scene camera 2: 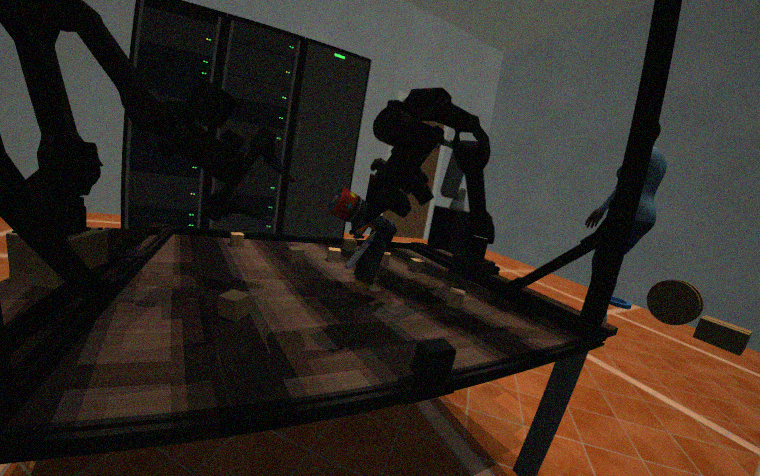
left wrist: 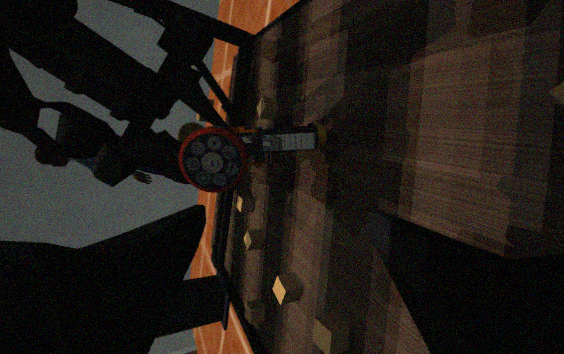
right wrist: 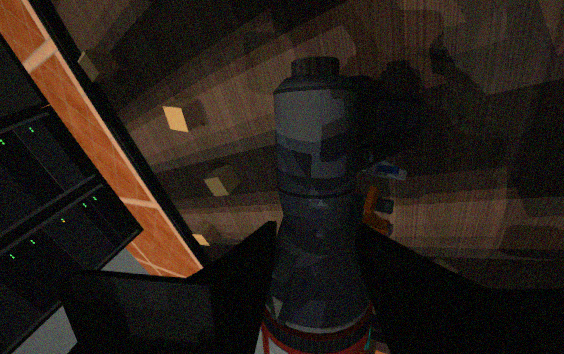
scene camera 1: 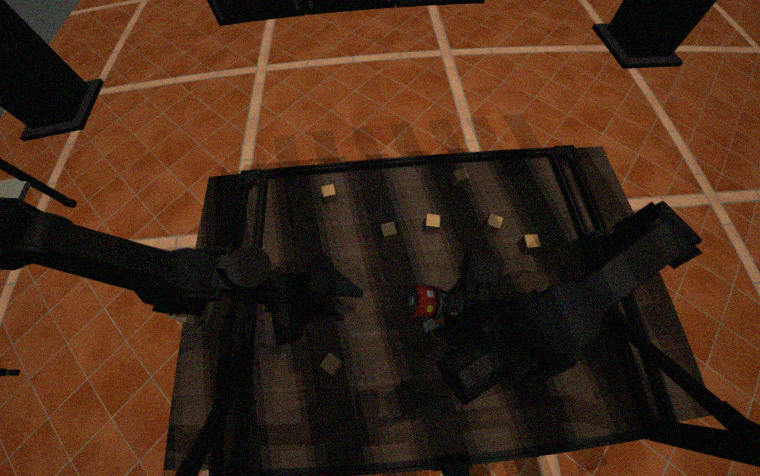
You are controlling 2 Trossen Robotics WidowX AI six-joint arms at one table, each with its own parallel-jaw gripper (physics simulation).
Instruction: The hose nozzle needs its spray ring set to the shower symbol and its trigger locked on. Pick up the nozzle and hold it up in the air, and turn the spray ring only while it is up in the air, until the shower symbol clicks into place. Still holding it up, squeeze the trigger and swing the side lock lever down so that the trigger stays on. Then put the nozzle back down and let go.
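Places are measured from the left arm's base along level axes (x back, y right, z up), in centimetres.
Pixels of known places: left gripper, between the fingertips: [scene camera 2: 280, 200] [left wrist: 288, 215] [scene camera 1: 353, 302]; right gripper, between the fingertips: [scene camera 2: 365, 216] [right wrist: 315, 231] [scene camera 1: 447, 303]; left arm's base, origin of its link: [scene camera 2: 60, 230]; right arm's base, origin of its link: [scene camera 2: 474, 258] [scene camera 1: 614, 246].
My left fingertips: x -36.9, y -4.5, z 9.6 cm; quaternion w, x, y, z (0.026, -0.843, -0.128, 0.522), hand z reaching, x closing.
Note:
Ahead of a thing's pixels: the offset from my left fingertips to its top centre. "spot": to the spot under its first point. Level surfaces: height alone.
The dark grey nozzle {spot: dx -16.5, dy -2.7, dz +1.4 cm} [scene camera 1: 448, 302] [right wrist: 312, 195] is held above the table, its red spray ring {dx -12.0, dy -2.2, dz +4.1 cm} [scene camera 1: 424, 301] [scene camera 2: 346, 204] [right wrist: 320, 340] facing the left arm. The left wrist view shows the round spray face {spot: dx -9.9, dy -1.6, dz +1.7 cm} [left wrist: 212, 160] with several small symbols, too dark to read, and the handle {spot: dx -15.4, dy -0.5, dz -8.7 cm} [left wrist: 289, 141] [scene camera 2: 374, 253] beside it. An orange part {spot: dx -16.0, dy -0.2, dz -3.1 cm} [left wrist: 246, 130] [right wrist: 374, 210] shows near the handle; whether it is trigger or lock lever is unclear. My right gripper [right wrist: 315, 231] is shut on the nozzle body behind the ring. My left gripper [scene camera 1: 325, 316] [scene camera 2: 251, 196] [left wrist: 288, 215] is open and empty, apart from the nozzle, facing it.
Several small pale wooden blocks {dx -13.1, dy -26.7, dz -14.6 cm} [scene camera 1: 433, 220] {dx +4.3, dy +11.1, dz -14.6 cm} [scene camera 2: 232, 304] [left wrist: 279, 290] [right wrist: 176, 119] lie scattered on the striped, shadowed table {dz -18.0 cm} [scene camera 1: 358, 459]. Black frame bars [scene camera 1: 392, 162] run along the table's edges. A dark cabinet [scene camera 2: 325, 140] and a person in blue [scene camera 2: 645, 207] stand beyond the table.

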